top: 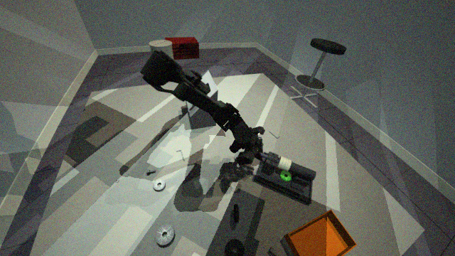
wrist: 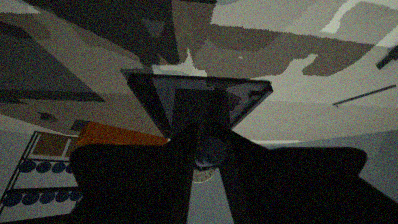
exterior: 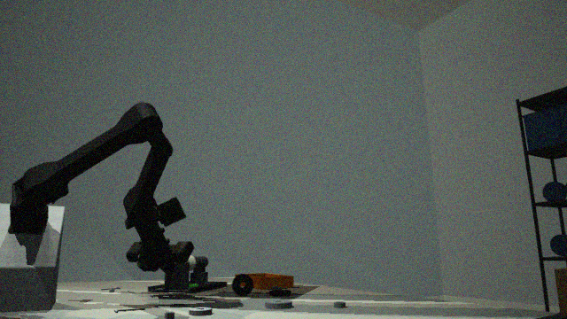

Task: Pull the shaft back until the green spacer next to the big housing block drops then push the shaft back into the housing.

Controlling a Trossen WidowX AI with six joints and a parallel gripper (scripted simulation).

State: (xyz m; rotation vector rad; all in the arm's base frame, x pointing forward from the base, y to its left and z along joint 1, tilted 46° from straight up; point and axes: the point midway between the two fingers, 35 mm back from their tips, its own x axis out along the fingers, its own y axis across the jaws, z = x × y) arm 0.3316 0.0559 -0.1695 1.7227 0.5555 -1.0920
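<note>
My gripper tip is 3 cm to the right of the shaft, 2 cm below it and 2 cm short of it. From my gripper tip the other things lie so: green spacer (9 cm to the left, 8 cm ahead, 5 cm below); orange tray (32 cm ahead, 9 cm to the left, 5 cm below); white spacer (6 cm to the left, 5 cm ahead, 2 cm above).
</note>
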